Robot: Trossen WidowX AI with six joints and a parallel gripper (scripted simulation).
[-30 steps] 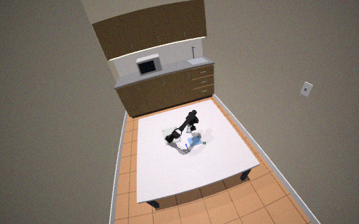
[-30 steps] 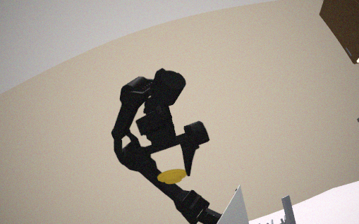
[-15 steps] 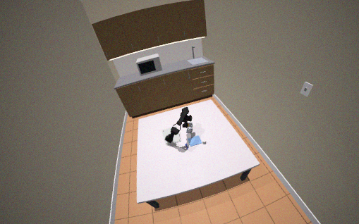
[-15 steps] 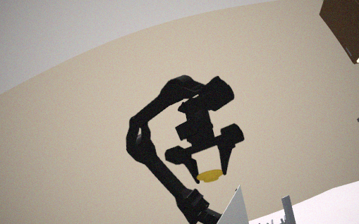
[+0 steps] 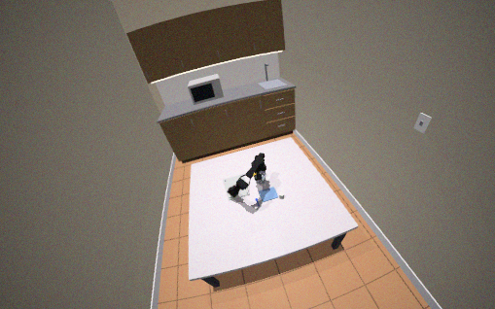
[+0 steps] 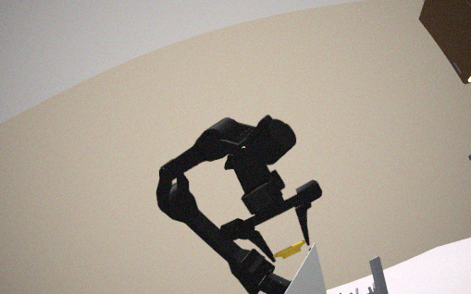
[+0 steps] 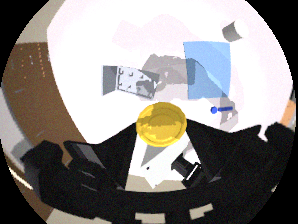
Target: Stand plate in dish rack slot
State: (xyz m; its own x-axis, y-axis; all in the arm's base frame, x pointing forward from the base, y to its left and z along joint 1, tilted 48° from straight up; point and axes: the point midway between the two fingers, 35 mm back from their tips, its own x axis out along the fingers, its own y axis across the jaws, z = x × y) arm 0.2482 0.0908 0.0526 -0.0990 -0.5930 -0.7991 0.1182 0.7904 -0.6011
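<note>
Right now the grey dish rack is 11 cm below my gripper tip, 7 cm to the left of it and 5 cm ahead of it. From my gripper tip the other things lie so: blue mat (14 cm to the right, 13 cm below, 6 cm ahead); blue spoon (18 cm to the right, 13 cm below, 6 cm behind); yellow plate (1 cm above).
</note>
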